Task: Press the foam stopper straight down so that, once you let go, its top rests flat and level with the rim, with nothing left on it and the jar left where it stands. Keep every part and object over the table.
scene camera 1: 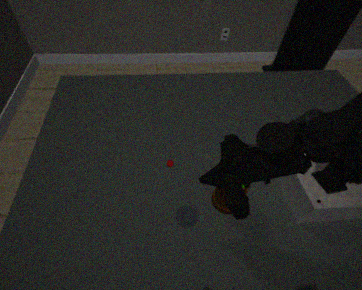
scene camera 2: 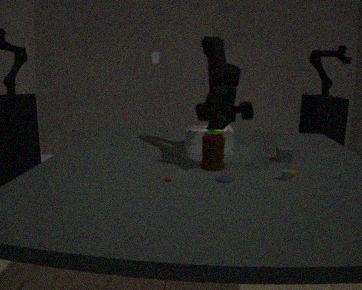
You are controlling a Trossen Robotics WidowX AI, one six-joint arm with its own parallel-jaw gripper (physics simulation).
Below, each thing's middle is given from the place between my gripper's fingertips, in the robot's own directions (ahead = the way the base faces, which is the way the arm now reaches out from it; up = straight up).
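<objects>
You'd find my hand 10 cm past the brown jar (scene camera 2: 212,149), and it's 10 cm above the jar as well.
</objects>
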